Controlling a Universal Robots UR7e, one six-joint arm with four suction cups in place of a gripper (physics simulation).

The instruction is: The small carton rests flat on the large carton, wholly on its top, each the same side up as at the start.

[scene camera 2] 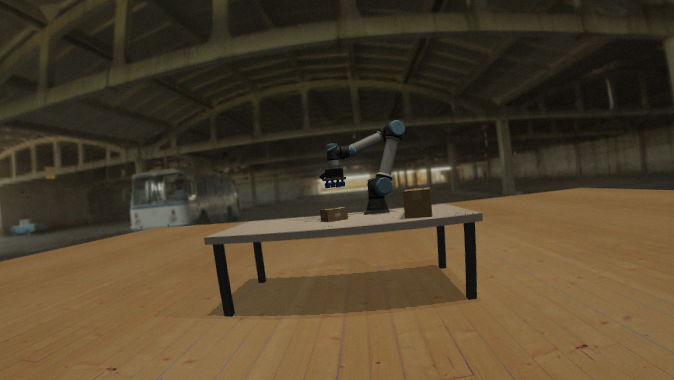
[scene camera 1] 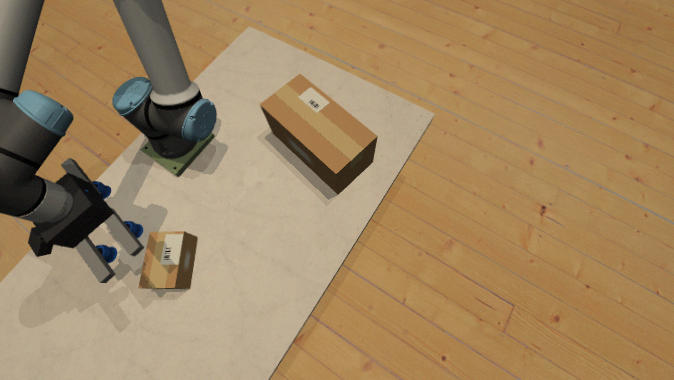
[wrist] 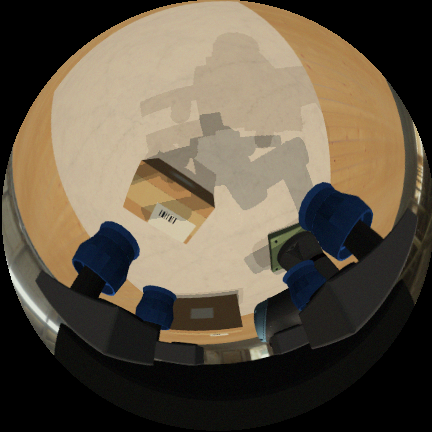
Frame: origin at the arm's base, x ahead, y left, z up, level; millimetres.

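Seen in the pictures: hand at its tool point: (scene camera 2: pixel 335 187) (wrist: pixel 223 267); arm's base at its link origin: (scene camera 2: pixel 377 209) (scene camera 1: pixel 177 139) (wrist: pixel 296 249).
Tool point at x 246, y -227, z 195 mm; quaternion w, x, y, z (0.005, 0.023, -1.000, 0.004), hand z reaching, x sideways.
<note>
Offsets run from my tool point to a thing's middle. Level surfaces: height alone.
The small carton {dx +88, dy -3, dz -173 mm} (scene camera 1: pixel 167 261) (scene camera 2: pixel 334 214) (wrist: pixel 167 195) rests flat on the table, label side up, with shadow across part of its top. The large carton {dx +120, dy +542, dz -135 mm} (scene camera 1: pixel 319 130) (scene camera 2: pixel 417 203) (wrist: pixel 225 314) stands apart from it on the table, beyond the arm's base, with tape and a white label on its top. My gripper (scene camera 1: pixel 104 222) (scene camera 2: pixel 335 183) (wrist: pixel 225 267) has its four blue suction cups pointing down and holds nothing. In scene camera 2 it hangs in the air above the small carton, with a clear gap. One cup is hidden in scene camera 1.
The pale table {dz -212 mm} (scene camera 1: pixel 240 305) (scene camera 2: pixel 280 230) (wrist: pixel 100 120) carries both cartons. The arm's dark base on its green plate (scene camera 1: pixel 178 167) (wrist: pixel 274 250) stands between the cartons, near one long table edge. The large carton is close to a table corner. A bus (scene camera 2: pixel 160 200) stands in the background.
</note>
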